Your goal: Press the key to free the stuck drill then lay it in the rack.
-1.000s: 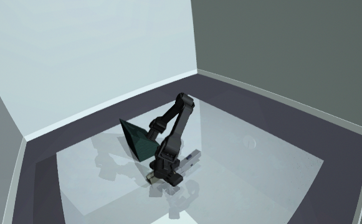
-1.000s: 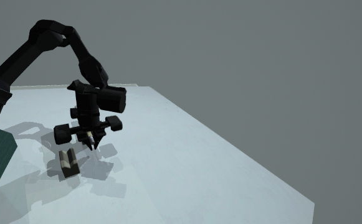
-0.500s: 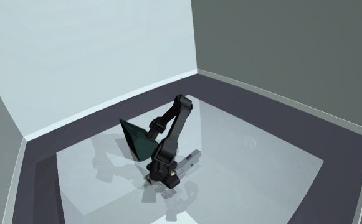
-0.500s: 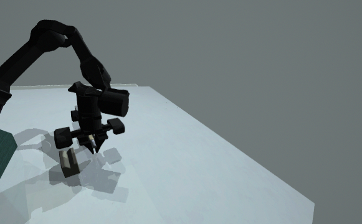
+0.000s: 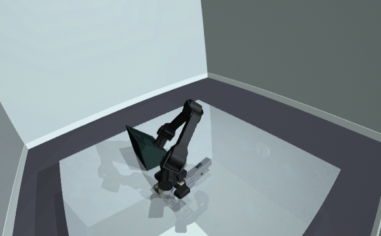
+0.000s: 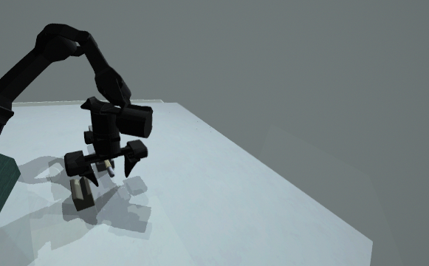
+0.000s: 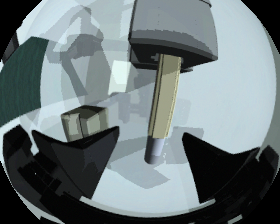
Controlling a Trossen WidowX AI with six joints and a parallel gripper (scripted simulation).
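My gripper tip is now 5 cm to the right of the drill, 3 cm below it and 1 cm past it. From my gripper tip the other things lie so: rack: 7 cm behind, 3 cm to the right, 1 cm above; then key: 17 cm to the left, 5 cm behind, 4 cm above.
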